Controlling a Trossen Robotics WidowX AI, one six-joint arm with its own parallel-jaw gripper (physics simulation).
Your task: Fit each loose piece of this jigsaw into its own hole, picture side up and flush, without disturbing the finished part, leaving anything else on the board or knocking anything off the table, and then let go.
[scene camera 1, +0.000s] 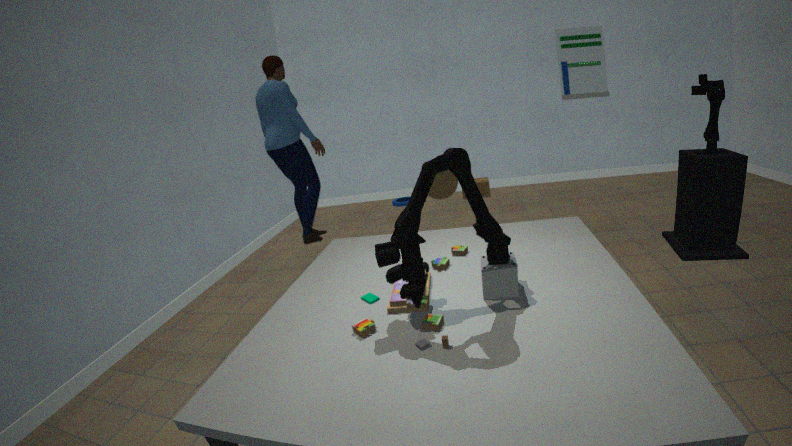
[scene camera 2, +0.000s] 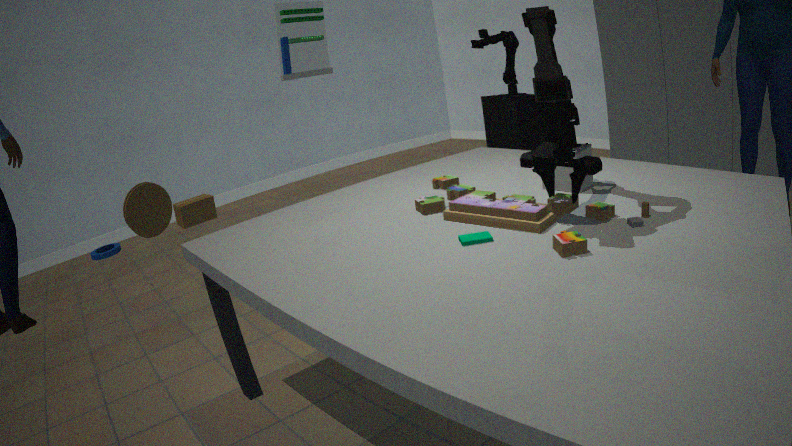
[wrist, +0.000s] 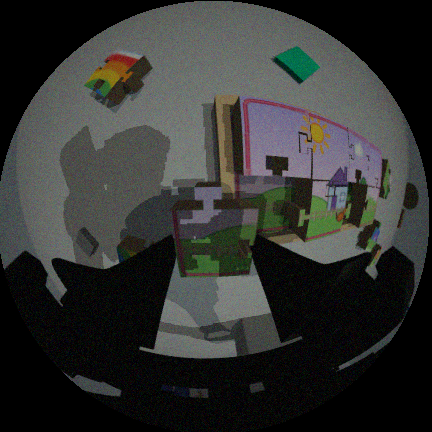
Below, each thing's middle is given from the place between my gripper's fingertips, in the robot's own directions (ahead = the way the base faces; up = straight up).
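Labels:
The jigsaw board (scene camera 2: 485,220) has my hand 120 mm to the left of it, and my hand is also 30 mm above the board and 70 mm short of it.

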